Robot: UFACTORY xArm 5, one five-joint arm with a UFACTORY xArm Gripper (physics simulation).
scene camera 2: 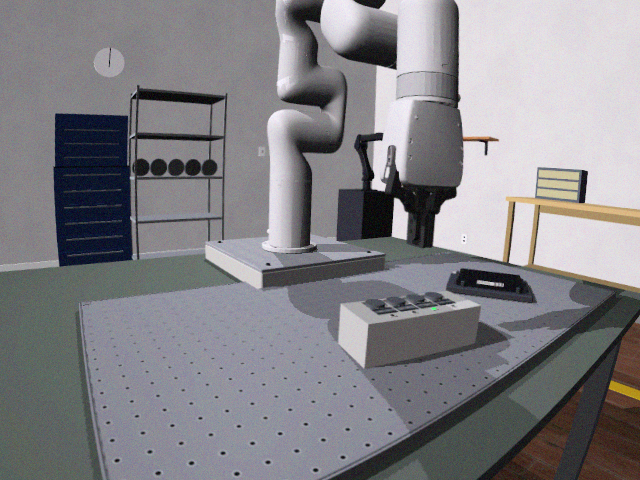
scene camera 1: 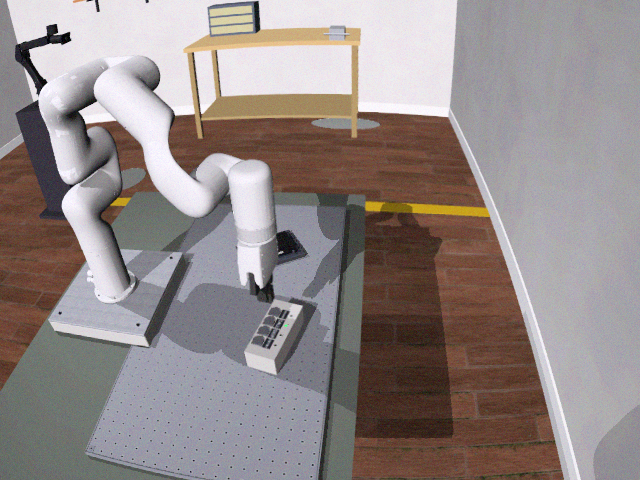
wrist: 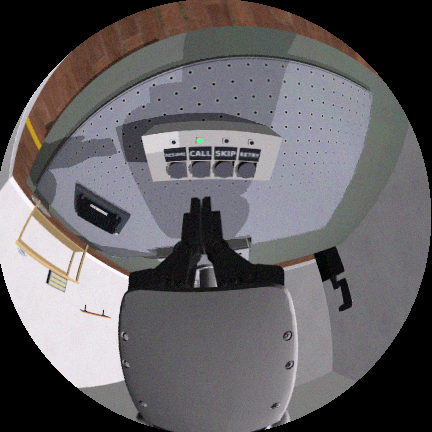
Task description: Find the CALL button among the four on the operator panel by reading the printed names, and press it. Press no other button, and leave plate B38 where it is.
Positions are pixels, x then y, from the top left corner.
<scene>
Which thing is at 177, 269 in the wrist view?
My gripper.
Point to a plate B38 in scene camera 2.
473, 278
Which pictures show my gripper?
Scene camera 2, scene camera 1 and the wrist view: all of them.
</scene>
